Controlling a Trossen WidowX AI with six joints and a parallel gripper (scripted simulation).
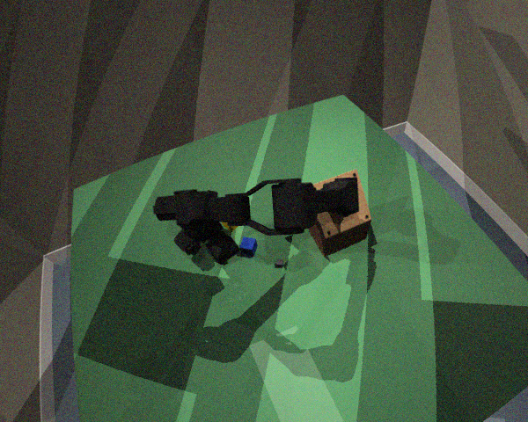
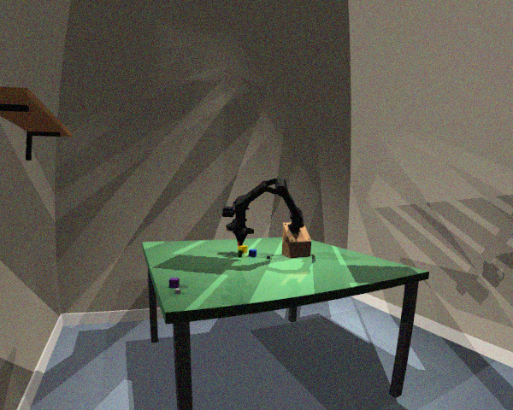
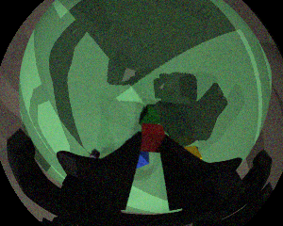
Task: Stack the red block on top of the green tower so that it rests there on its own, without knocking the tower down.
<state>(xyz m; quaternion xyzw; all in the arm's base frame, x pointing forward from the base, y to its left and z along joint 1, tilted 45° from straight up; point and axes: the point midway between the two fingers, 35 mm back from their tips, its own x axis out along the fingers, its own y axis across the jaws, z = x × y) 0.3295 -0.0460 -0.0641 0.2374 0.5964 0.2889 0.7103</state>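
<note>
My gripper tip is 80 mm past the blue block and 60 mm above it. From my gripper tip the other things lie so: small dark piece 140 mm behind, 100 mm to the left, 70 mm below; red block right at my gripper tip; yellow block 80 mm behind, 110 mm to the right, 60 mm below.
</note>
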